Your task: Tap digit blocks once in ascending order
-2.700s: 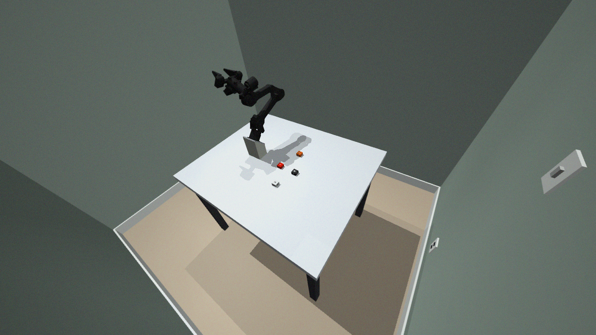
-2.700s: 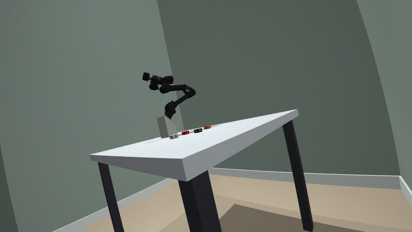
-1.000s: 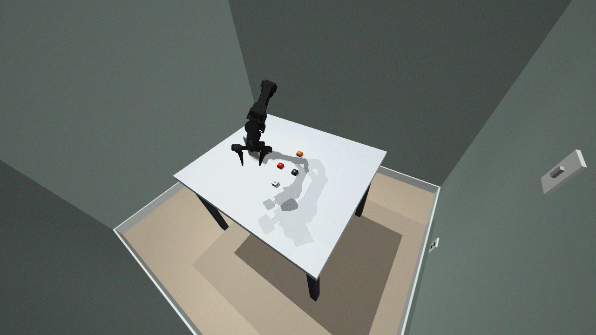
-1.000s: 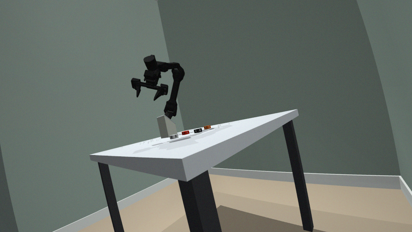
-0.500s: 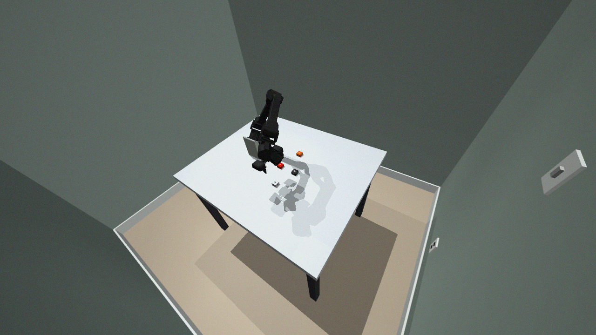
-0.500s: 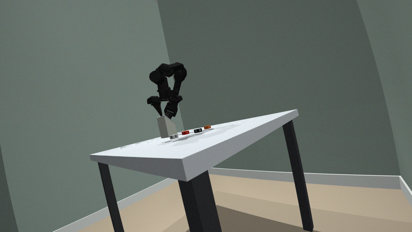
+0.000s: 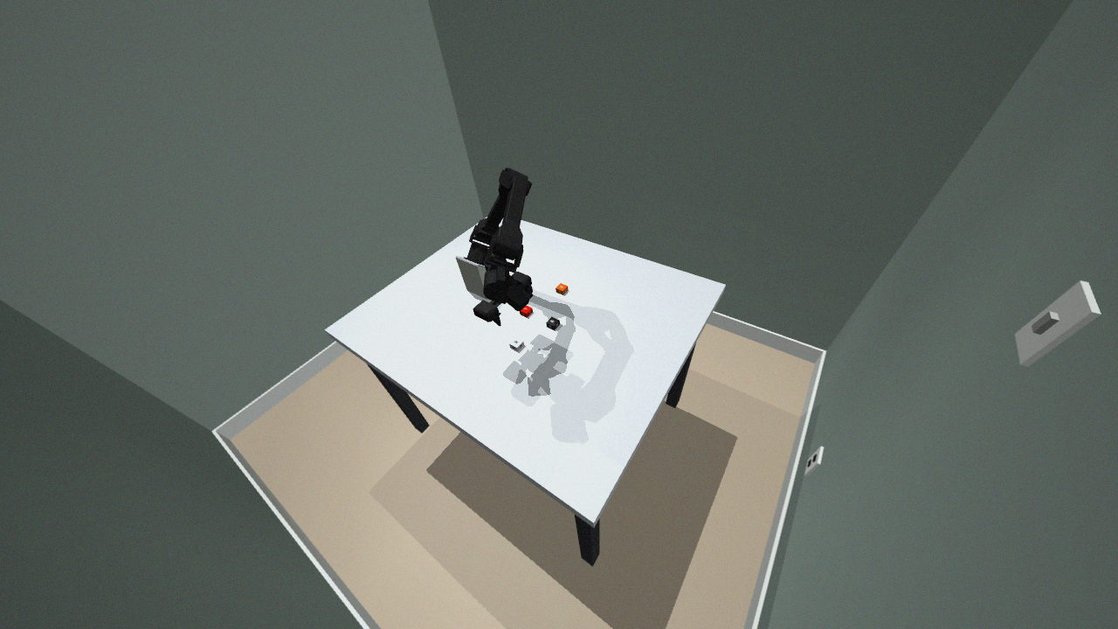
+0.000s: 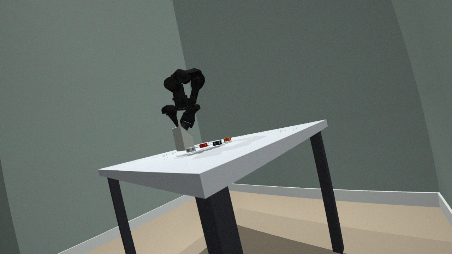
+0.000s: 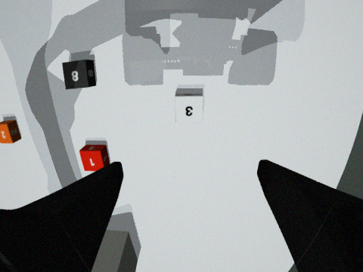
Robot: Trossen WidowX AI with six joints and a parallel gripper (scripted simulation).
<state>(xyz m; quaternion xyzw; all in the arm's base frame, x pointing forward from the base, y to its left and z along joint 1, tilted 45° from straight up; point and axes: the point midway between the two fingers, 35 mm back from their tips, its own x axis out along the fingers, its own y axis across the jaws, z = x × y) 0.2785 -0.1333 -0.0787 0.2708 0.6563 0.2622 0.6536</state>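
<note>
The red block marked 1 lies 6 cm behind my gripper tip, 13 cm to the left of it and 12 cm below it. Also, from my gripper tip: orange block marked 2 (1 cm behind, 28 cm to the left, 12 cm below); then black block marked 8 (6 cm ahead, 13 cm to the left, 12 cm below); then white block marked 3 (1 cm ahead, 12 cm below).
</note>
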